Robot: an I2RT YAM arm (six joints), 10 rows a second.
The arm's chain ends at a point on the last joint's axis. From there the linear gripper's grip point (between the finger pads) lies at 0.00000 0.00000 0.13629 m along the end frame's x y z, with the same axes.
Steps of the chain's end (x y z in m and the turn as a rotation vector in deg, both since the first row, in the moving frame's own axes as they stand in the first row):
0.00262, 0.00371, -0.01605, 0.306, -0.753, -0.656
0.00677, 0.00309, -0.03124, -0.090, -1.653, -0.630
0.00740, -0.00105, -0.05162, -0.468, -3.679, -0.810
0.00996, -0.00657, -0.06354, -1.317, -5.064, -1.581
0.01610, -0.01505, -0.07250, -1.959, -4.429, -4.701
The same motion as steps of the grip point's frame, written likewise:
0.00082, 0.00299, -0.01606, 0.306, -0.753, -0.656
0.00284, 0.00333, -0.03130, -0.090, -1.653, -0.630
-0.00134, 0.00012, -0.05191, -0.468, -3.679, -0.810
-0.00202, -0.00328, -0.06411, -1.317, -5.064, -1.581
0.00578, -0.00997, -0.07299, -1.959, -4.429, -4.701

